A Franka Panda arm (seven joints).
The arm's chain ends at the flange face. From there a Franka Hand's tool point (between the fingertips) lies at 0.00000 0.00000 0.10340 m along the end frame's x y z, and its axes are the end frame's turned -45 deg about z.
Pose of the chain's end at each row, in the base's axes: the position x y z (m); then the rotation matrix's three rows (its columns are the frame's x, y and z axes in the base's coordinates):
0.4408, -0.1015, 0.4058; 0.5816, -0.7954, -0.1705; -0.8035, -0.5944, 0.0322; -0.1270, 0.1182, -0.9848
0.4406, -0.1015, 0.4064; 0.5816, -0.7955, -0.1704; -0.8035, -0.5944, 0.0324; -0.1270, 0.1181, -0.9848
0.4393, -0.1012, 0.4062; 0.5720, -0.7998, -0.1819; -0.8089, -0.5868, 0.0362; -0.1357, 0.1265, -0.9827
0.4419, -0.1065, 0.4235; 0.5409, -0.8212, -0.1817; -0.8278, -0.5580, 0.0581; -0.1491, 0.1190, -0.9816
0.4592, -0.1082, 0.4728; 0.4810, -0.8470, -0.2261; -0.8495, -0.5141, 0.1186; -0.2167, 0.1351, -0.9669
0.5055, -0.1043, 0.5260; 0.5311, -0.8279, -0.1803; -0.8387, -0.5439, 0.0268; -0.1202, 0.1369, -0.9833
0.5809, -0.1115, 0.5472; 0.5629, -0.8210, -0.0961; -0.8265, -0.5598, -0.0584; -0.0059, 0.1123, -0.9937
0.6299, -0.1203, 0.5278; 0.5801, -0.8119, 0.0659; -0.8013, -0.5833, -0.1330; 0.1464, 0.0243, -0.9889
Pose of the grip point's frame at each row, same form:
0.4232, -0.0982, 0.3040; 0.9737, -0.1512, -0.1705; -0.1479, -0.9885, 0.0322; -0.1734, -0.0062, -0.9848
0.4230, -0.0981, 0.3046; 0.9738, -0.1513, -0.1704; -0.1479, -0.9885, 0.0324; -0.1733, -0.0063, -0.9848
0.4205, -0.0975, 0.3046; 0.9700, -0.1611, -0.1819; -0.1570, -0.9869, 0.0362; -0.1854, -0.0065, -0.9827
0.4231, -0.1005, 0.3220; 0.9632, -0.1982, -0.1817; -0.1908, -0.9799, 0.0581; -0.1896, -0.0213, -0.9816
0.4358, -0.0959, 0.3728; 0.9390, -0.2588, -0.2261; -0.2372, -0.9642, 0.1186; -0.2488, -0.0577, -0.9669
0.4869, -0.1015, 0.4243; 0.9610, -0.2099, -0.1803; -0.2085, -0.9776, 0.0268; -0.1818, 0.0118, -0.9833
0.5710, -0.1175, 0.4445; 0.9786, -0.1825, -0.0961; -0.1886, -0.9803, -0.0584; -0.0836, 0.0752, -0.9937
0.6367, -0.1341, 0.4255; 0.9843, -0.1639, 0.0659; -0.1541, -0.9791, -0.1330; 0.0863, 0.1207, -0.9889

